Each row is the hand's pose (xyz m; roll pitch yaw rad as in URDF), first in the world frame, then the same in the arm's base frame.
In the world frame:
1: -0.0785 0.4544 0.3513 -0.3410 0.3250 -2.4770
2: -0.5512 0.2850 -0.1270 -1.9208 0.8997 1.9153
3: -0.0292 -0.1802 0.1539 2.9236 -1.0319 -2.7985
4: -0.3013 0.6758 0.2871 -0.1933 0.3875 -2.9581
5: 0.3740 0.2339 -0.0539 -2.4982 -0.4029 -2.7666
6: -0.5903 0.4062 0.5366 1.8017 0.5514 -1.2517
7: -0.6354 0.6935 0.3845 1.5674 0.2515 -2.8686
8: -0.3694 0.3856 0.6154 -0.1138 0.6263 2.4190
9: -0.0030 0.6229 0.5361 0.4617 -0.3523 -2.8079
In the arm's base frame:
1: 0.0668 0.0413 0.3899 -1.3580 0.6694 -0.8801
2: 0.0978 -0.5288 -0.0038 -2.1460 -0.0217 -2.3511
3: 0.2375 0.1727 -0.2408 1.9181 -0.4023 0.0518
4: 0.0320 -0.2386 0.5422 -1.1987 0.3166 -1.2091
5: -0.3338 0.2931 -0.0502 2.9069 -0.0039 -0.4497
6: 0.4937 -0.2857 0.4868 2.9480 1.3456 1.9064
7: 0.2698 -0.4773 0.6313 0.5861 0.3136 -1.0405
8: 0.4354 -0.0583 0.5051 -0.7258 -0.1189 -1.9101
9: 0.0602 0.1424 0.6307 -0.4315 -0.0016 -0.5131

